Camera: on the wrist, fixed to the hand. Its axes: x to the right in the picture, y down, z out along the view.
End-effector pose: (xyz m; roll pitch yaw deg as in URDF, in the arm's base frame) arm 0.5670 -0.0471 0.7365 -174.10 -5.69 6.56
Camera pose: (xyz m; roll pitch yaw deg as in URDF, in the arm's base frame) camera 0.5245 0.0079 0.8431 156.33 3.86 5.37
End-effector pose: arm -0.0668 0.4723 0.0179 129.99 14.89 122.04
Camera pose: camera -0.1607 0.3885 0.0362 97.75 19.06 112.97
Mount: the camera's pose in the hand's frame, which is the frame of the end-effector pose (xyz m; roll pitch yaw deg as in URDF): -0.0252 -0.0704 -0.1029 -29.77 -9.37 2.19
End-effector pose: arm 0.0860 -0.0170 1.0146 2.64 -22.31 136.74
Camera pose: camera 0.1186 0.0424 0.9069 -27.88 -31.76 138.77
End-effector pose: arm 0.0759 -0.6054 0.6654 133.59 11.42 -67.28
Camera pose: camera 0.1814 -0.5387 0.6900 101.94 16.17 -75.90
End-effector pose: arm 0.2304 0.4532 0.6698 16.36 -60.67 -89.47
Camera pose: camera 0.1927 0.3618 0.5898 -11.73 -70.27 -91.11
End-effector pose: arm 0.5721 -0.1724 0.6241 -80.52 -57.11 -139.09
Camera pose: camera 0.5417 -0.0491 0.6314 -124.31 -55.31 -122.05
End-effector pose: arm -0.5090 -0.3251 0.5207 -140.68 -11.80 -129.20
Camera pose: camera -0.4857 -0.2795 0.6371 -170.83 -3.15 -124.95
